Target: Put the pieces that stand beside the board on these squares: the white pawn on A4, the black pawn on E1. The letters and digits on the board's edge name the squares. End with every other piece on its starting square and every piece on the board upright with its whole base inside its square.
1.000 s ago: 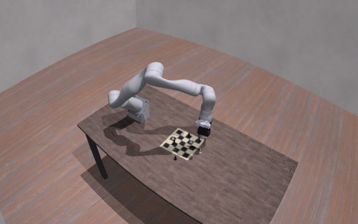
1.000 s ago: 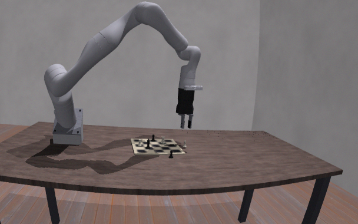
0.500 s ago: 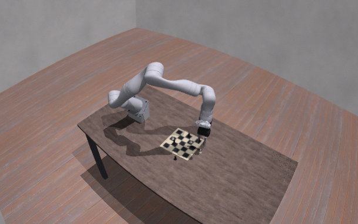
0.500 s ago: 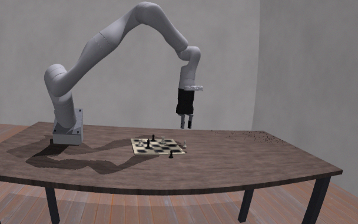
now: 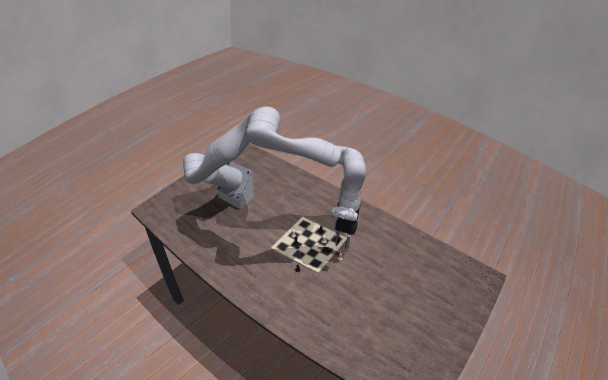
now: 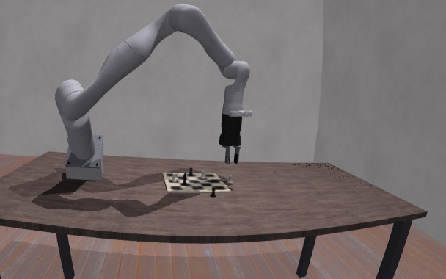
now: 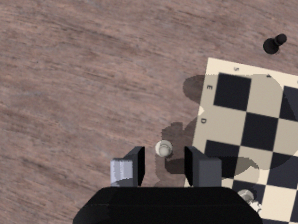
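The chessboard lies 140 mm behind my hand, 20 mm to the right of it and 90 mm below it.
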